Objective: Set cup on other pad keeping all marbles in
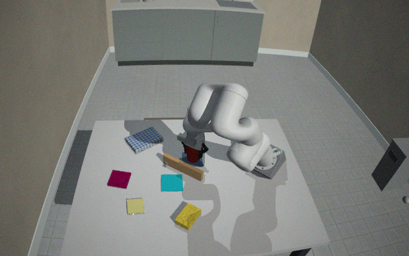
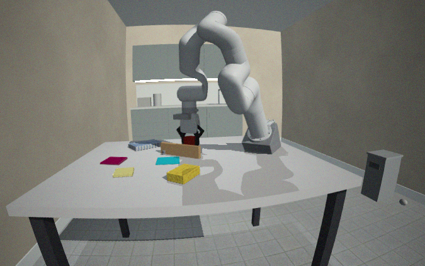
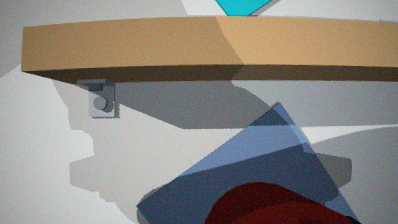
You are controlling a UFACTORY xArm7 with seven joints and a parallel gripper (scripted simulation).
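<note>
Now: hand 6 cm short of the wooden rail, 8 cm to the right of it and 3 cm above it. Also, from my hand: green marble 3 cm below; then blue marble 2 cm behind, 3 cm below; then red cup 2 cm below.
</note>
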